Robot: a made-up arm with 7 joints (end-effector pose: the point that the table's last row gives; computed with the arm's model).
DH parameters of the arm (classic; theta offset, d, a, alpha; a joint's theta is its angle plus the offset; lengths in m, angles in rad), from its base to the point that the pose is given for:
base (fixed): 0 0 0 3.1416
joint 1: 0 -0.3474 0 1.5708
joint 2: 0 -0.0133 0 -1.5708
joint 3: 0 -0.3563 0 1.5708
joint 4: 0 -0.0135 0 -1.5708
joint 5: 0 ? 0 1.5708
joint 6: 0 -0.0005 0 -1.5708
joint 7: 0 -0.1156 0 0
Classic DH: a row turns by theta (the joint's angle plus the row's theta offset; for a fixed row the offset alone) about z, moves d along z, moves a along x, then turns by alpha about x.
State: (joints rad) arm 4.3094 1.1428 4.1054 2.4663 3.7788 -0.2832 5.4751
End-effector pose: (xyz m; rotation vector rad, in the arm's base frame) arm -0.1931 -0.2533 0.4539 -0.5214 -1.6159 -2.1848
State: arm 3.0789 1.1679 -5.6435 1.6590 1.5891 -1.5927 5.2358
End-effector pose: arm -0.4659 0.1693 0.0852 -0.8726 0.5338 0.6539
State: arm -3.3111 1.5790 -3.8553 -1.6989 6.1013 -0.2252 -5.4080
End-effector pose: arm -0.1906 -0.4027 -0.0628 0.1678 -0.9809 -2.0079
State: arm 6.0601 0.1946 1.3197 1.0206 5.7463 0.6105 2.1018
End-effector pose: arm 0.3561 -0.4197 0.9016 0.4455 -1.6801 -1.6687
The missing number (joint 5, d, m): -0.4512
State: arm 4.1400 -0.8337 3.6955 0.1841 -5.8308 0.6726 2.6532
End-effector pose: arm 0.3001 -0.6705 0.8521 -1.4634 -1.0450 -1.0206
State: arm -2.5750 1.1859 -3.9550 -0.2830 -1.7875 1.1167 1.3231
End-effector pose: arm -0.7293 0.4127 0.4979 0.9022 -0.0395 0.9833
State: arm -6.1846 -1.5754 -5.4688 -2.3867 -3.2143 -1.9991 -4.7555
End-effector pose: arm -0.1091 0.2515 0.1009 1.5519 0.2249 1.6359
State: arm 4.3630 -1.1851 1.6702 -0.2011 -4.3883 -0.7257 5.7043
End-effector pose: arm 0.2125 -0.7712 0.7439 -2.4441 1.4389 0.6844
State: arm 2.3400 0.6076 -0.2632 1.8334 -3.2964 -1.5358 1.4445
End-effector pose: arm -0.2058 -0.3535 0.2271 0.7577 -0.4599 -0.6412
